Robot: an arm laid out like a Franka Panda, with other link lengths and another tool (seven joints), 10 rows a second.
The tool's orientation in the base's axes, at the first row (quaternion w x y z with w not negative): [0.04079 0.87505 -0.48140 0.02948]
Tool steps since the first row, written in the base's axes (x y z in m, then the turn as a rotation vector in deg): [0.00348 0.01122 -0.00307 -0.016 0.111 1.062]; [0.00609 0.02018 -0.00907 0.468 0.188 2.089]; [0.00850 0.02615 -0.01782 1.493 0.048 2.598]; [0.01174 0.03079 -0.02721 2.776 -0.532 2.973]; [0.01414 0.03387 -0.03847 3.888 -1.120 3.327]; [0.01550 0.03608 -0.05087 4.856 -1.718 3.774]
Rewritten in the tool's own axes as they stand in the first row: [-0.00784 -0.00905 0.00198 -0.005 0.000 -1.068]; [-0.01452 -0.01630 0.00709 0.282 -0.406 -2.091]; [-0.01904 -0.02189 0.01523 0.994 -1.175 -2.571]; [-0.02206 -0.02751 0.02414 2.202 -1.934 -2.871]; [-0.02439 -0.03166 0.03507 3.322 -2.545 -3.151]; [-0.02664 -0.03452 0.04720 4.383 -3.025 -3.524]
